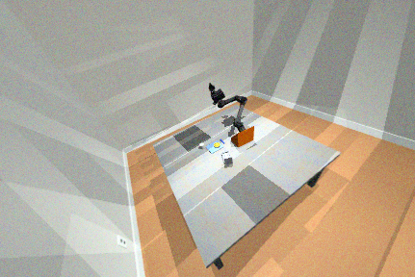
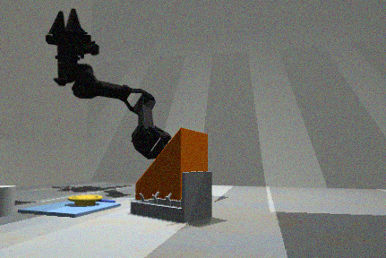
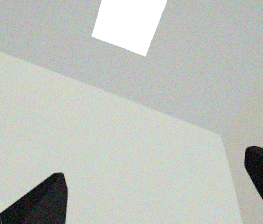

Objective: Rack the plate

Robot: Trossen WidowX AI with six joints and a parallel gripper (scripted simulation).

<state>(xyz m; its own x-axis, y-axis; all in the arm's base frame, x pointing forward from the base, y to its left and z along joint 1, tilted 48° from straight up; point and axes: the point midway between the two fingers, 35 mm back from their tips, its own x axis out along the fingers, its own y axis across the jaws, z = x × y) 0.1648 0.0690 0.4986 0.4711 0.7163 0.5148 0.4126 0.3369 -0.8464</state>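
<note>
The yellow plate is 170 mm ahead of my gripper tip, 190 mm to the left of it and 530 mm below it. From my gripper tip the other things lie so: dish rack 210 mm ahead, 390 mm to the left, 520 mm below; then blue mat 200 mm ahead, 180 mm to the left, 540 mm below.
</note>
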